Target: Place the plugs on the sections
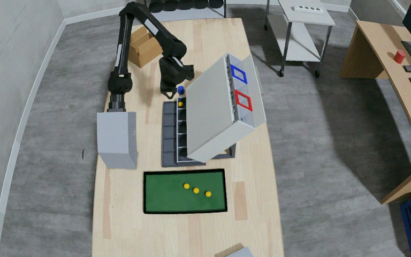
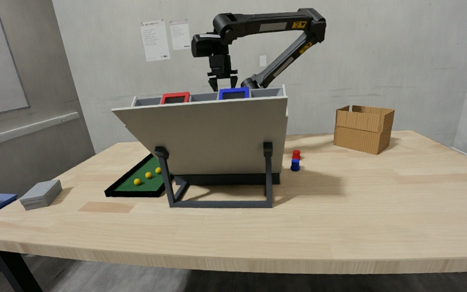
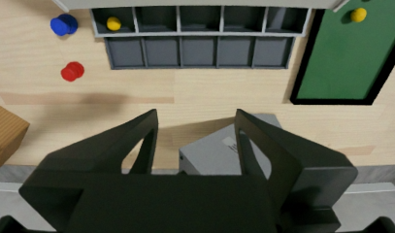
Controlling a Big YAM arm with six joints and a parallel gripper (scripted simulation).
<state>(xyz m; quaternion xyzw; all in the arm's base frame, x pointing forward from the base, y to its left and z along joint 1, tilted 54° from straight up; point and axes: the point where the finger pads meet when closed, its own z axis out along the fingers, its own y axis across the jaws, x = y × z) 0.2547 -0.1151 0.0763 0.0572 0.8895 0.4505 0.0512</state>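
Now: the green tray 10 mm ahead of my hand, 340 mm to the right of it and 290 mm below it. The rest, counted from my hand: grey cover (150 mm ahead, 10 mm to the right, 90 mm below); grey box (210 mm ahead, 710 mm to the right, 270 mm below).
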